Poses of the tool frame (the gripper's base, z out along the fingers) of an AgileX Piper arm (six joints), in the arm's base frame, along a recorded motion.
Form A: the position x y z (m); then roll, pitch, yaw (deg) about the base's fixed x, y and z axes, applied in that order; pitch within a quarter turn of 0, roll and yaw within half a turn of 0.
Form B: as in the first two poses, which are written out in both.
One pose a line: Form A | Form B
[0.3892 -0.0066 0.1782 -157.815 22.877 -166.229] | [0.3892 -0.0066 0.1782 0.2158 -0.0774 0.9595 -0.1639]
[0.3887 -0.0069 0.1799 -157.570 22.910 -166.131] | [0.3887 -0.0069 0.1799 0.2164 -0.0777 0.9590 -0.1657]
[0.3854 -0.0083 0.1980 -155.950 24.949 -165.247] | [0.3854 -0.0083 0.1980 0.2356 -0.0780 0.9528 -0.1746]
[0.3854 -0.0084 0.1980 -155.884 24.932 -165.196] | [0.3854 -0.0084 0.1980 0.2356 -0.0783 0.9527 -0.1751]
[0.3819 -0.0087 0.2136 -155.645 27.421 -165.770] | [0.3819 -0.0087 0.2136 0.2553 -0.0680 0.9485 -0.1747]
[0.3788 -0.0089 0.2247 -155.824 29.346 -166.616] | [0.3788 -0.0089 0.2247 0.2696 -0.0575 0.9457 -0.1723]
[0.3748 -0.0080 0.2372 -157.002 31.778 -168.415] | [0.3748 -0.0080 0.2372 0.2863 -0.0408 0.9432 -0.1637]
